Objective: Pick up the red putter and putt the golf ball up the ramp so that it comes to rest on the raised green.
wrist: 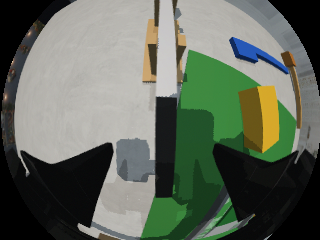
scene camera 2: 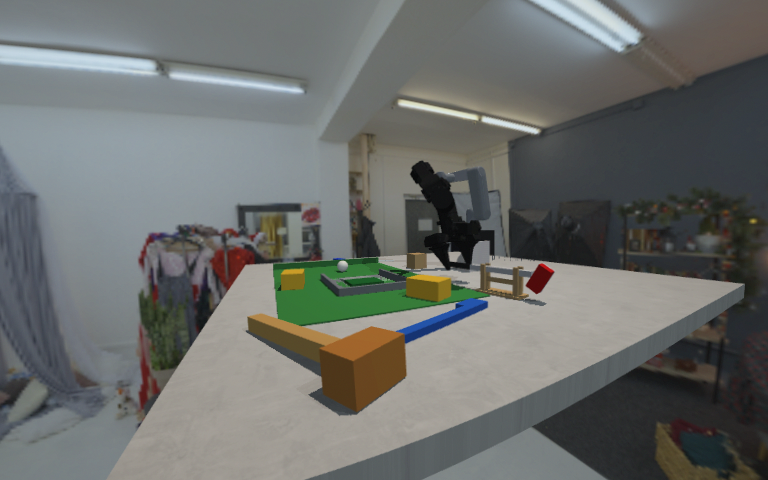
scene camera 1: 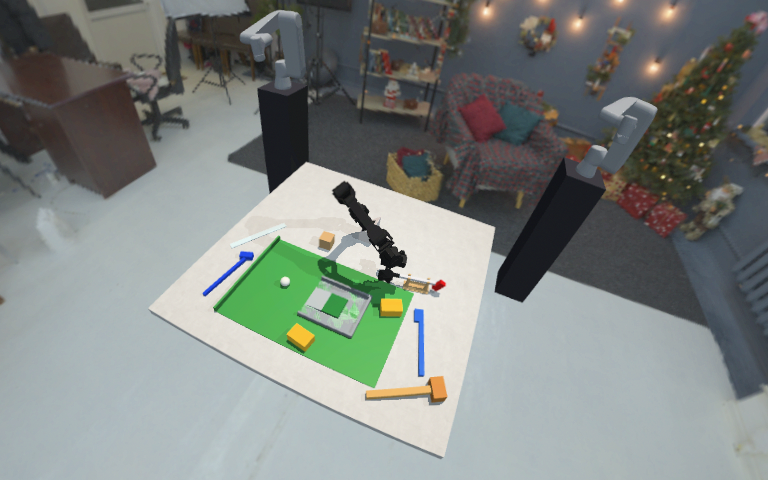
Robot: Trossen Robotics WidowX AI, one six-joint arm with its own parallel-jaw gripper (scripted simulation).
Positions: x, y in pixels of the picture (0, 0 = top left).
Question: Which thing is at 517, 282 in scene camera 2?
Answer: A wooden stand.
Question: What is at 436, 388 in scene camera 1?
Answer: An orange mallet.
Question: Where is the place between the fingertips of my gripper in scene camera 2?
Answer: At 459, 268
